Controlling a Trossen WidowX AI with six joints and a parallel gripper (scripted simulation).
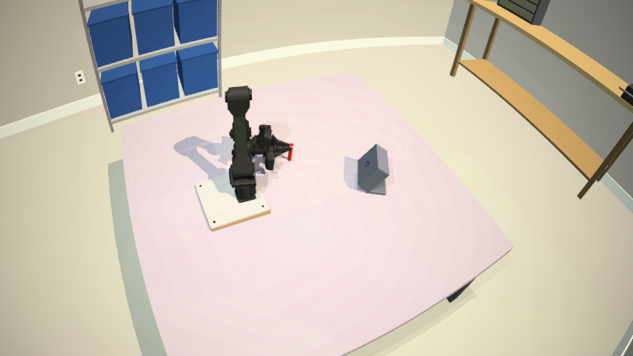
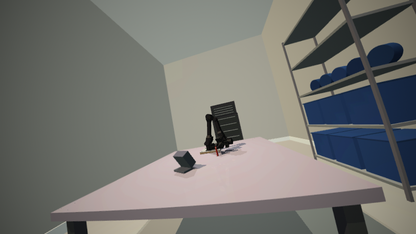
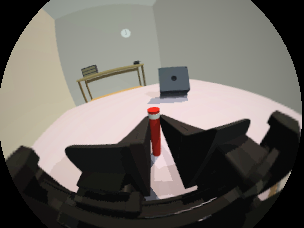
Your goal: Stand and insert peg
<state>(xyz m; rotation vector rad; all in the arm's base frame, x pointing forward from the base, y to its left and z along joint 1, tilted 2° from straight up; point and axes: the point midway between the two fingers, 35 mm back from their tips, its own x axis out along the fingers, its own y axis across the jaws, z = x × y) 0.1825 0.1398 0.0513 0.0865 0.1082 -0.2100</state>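
The red peg lies 10 mm below my gripper tip. Also, from my gripper tip: grey sloped panel (250 mm ahead, 190 mm to the right).
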